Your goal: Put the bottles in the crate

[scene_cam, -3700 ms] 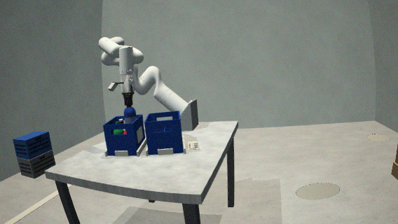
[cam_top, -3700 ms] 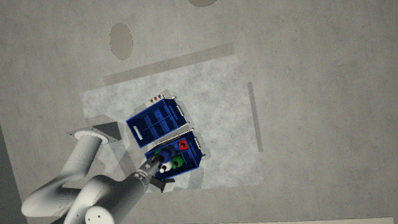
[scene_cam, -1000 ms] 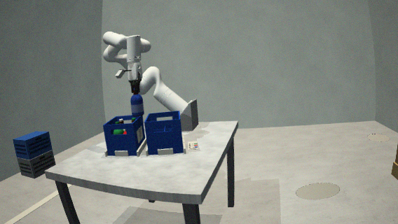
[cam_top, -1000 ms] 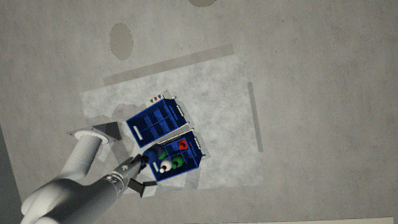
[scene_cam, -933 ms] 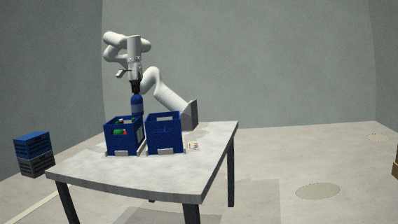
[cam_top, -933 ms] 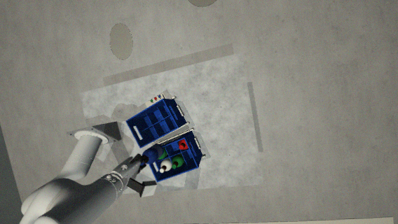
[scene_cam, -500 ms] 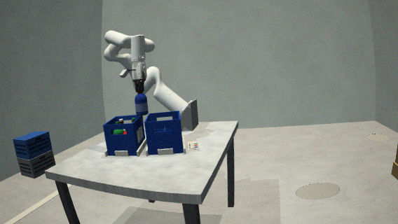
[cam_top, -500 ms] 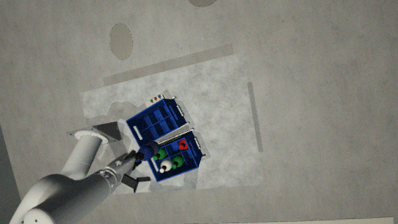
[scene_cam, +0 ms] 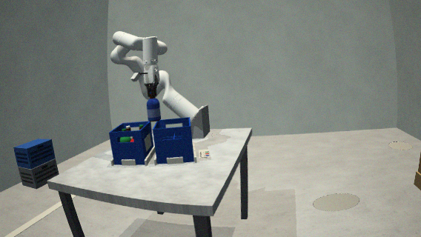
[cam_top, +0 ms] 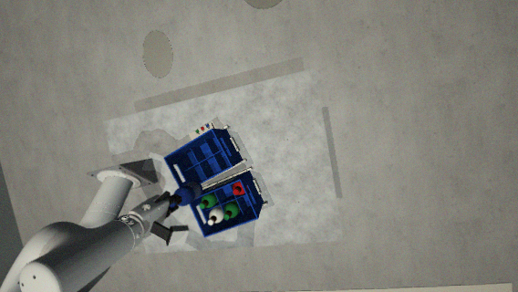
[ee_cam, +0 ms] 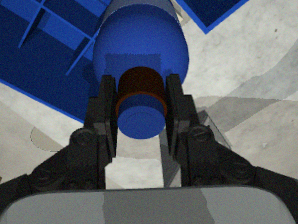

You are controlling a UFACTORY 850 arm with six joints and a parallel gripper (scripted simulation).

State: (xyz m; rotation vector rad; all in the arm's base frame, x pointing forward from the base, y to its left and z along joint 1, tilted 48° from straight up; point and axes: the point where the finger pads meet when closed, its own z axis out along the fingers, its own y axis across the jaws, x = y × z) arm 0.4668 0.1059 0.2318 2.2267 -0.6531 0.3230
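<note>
Right now my hand is 70 mm above the blue-label bottle. From my hand the other things lie so: red-label bottle: 250 mm below, 160 mm ahead, 50 mm to the right; then green-label bottle: 250 mm below, 90 mm to the right, 10 mm behind; then white-label bottle: 250 mm below, 170 mm to the right, 10 mm ahead.
</note>
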